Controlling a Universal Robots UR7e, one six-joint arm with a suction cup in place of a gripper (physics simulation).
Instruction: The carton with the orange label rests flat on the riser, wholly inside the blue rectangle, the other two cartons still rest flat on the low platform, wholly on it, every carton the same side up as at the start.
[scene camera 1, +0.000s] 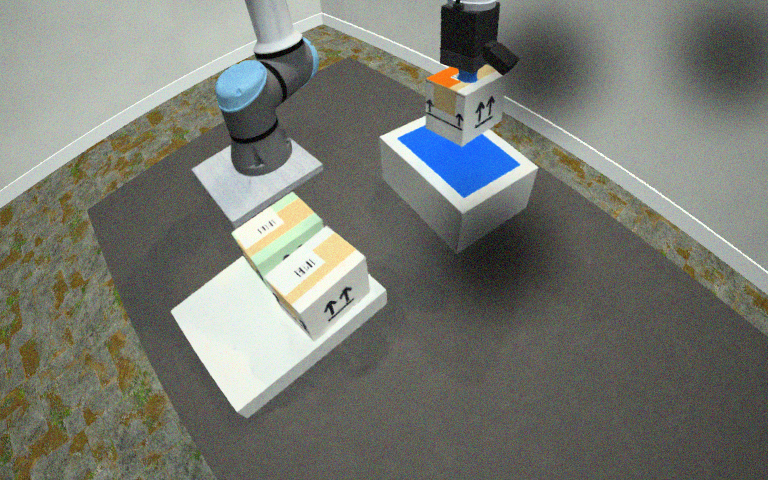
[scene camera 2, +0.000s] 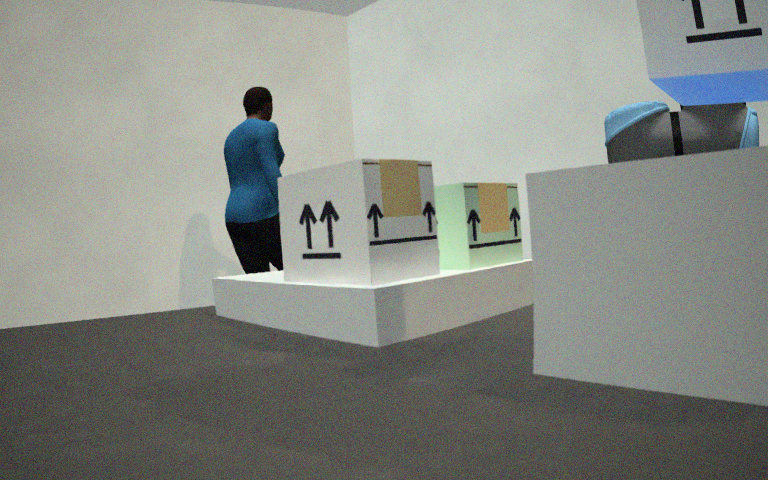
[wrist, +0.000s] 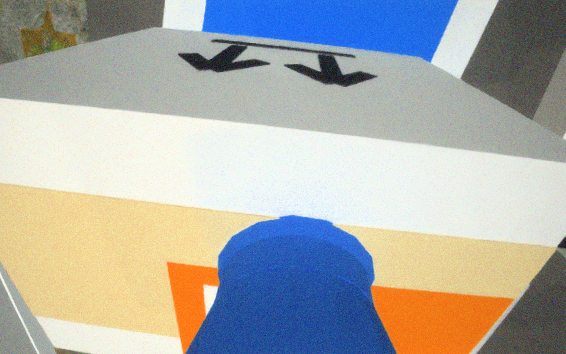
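Pixels of known places: hand, its tool point: (scene camera 1: 467, 84) (wrist: 296, 238); arm's base, origin of its link: (scene camera 1: 262, 154).
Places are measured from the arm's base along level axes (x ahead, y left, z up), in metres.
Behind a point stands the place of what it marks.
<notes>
The white carton with the orange label (scene camera 1: 445, 118) @(x 0.420, y 0.125, z 0.202 m) (scene camera 2: 702, 53) @(x 0.467, y 0.162, z 0.174 m) (wrist: 280, 95) @(x 0.465, y 0.181, z 0.246 m) hangs upright, arrows up, from my suction cup (scene camera 1: 467, 75) (wrist: 296, 250), which is pressed on its top. A gap shows under it in the second scene view. It hangs above the riser (scene camera 1: 421, 195) @(x 0.411, y 0.069, z 0.046 m) (scene camera 2: 645, 271) @(x 0.544, y 0.117, z 0.044 m), over the back part of the blue rectangle (scene camera 1: 461, 161) @(x 0.450, y 0.144, z 0.101 m) (wrist: 325, 25) @(x 0.475, y 0.153, z 0.101 m). A white carton (scene camera 1: 334, 294) @(x 0.449, y -0.211, z 0.108 m) (scene camera 2: 325, 226) @(x 0.450, y -0.198, z 0.080 m) and a green carton (scene camera 1: 277, 229) @(x 0.292, y -0.179, z 0.112 m) (scene camera 2: 453, 226) @(x 0.337, y -0.137, z 0.071 m) rest flat, upright, on the low platform (scene camera 1: 226, 339) @(x 0.319, y -0.366, z 0.028 m) (scene camera 2: 294, 305) @(x 0.456, y -0.244, z 0.008 m). The carton's far underside is hidden in the first scene view.
The arm's base stands on a grey plate (scene camera 1: 212, 172) @(x -0.065, y -0.113, z 0.001 m) behind the low platform. A person in a blue top (scene camera 2: 252, 169) stands beyond the low platform in the second scene view. Walls run behind the riser and the arm.
</notes>
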